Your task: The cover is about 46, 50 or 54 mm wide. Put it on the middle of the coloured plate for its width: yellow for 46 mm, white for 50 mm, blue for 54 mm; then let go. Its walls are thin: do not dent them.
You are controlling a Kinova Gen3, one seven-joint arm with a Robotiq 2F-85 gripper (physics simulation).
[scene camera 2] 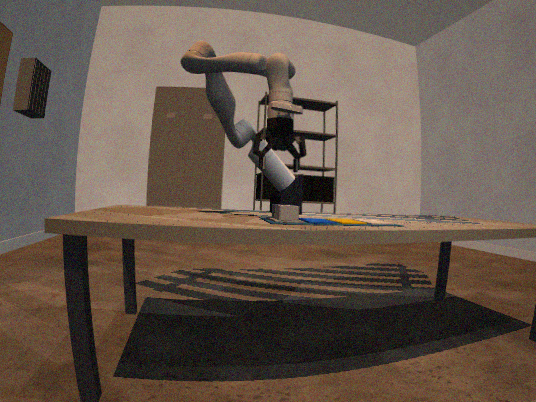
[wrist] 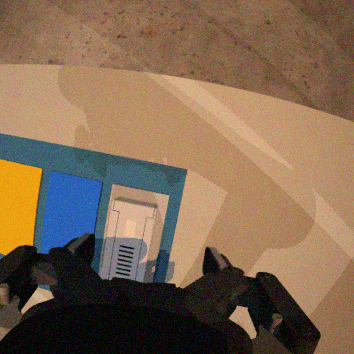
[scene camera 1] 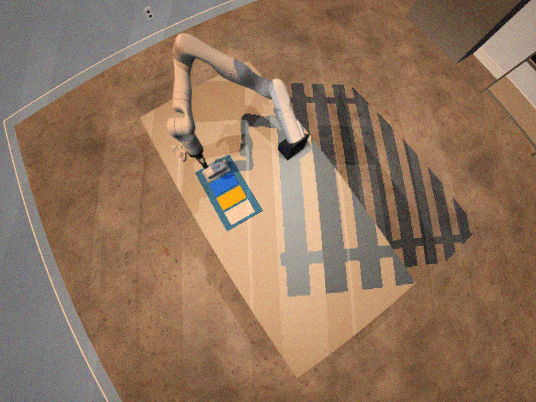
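A pale, box-shaped cover (scene camera 1: 217, 169) (scene camera 2: 286, 213) (wrist: 131, 225) with dark slots sits on a light area at one end of the teal board (scene camera 1: 251, 198) (wrist: 174, 202). Beside it on the board are the blue plate (scene camera 1: 223, 185) (scene camera 2: 315, 221) (wrist: 72, 210), then the yellow plate (scene camera 1: 231, 198) (scene camera 2: 348, 222) (wrist: 18, 205), then the white plate (scene camera 1: 240, 212). My gripper (scene camera 1: 205, 165) (scene camera 2: 279, 164) (wrist: 148, 252) is open and empty, well above the cover. In the wrist view, the cover's near end is hidden by the gripper's body, and its slots lie between the two fingers, nearer the left one.
The board lies near one long edge of the wooden table (scene camera 1: 295, 340) (scene camera 2: 150, 224). The arm's dark base (scene camera 1: 293, 147) stands on the table, apart from the board. A shelf rack (scene camera 2: 336, 150) and a brown door (scene camera 2: 185, 150) are in the background. Slatted shadows cross the table.
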